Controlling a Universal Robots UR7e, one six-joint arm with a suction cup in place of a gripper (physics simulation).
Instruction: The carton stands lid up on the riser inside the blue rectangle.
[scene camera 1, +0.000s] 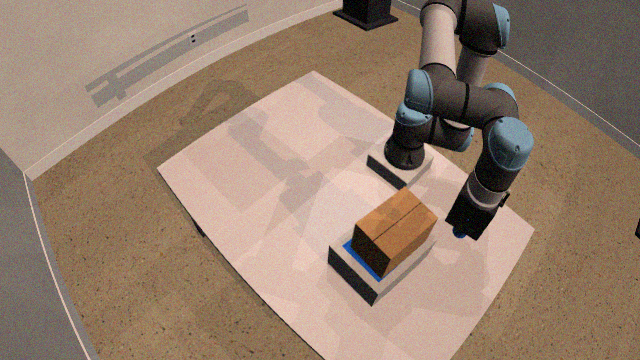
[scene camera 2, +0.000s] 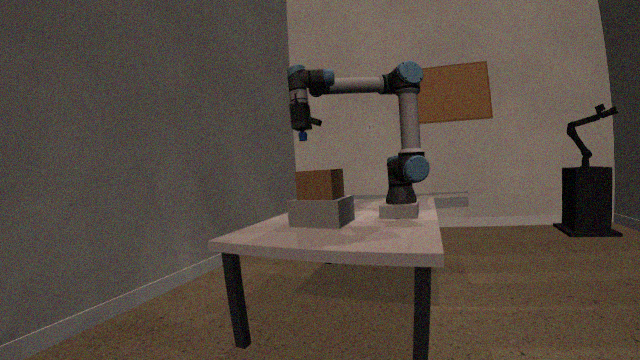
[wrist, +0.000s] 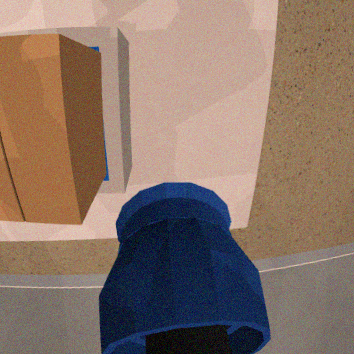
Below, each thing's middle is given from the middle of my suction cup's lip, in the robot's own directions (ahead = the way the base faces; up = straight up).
I see my suction cup 200 mm above the brown carton (scene camera 1: 386, 236), 150 mm to the left of it and 10 mm short of it. Round my suction cup: grey riser (scene camera 1: 342, 258) 330 mm below, 160 mm to the right, 20 mm ahead.
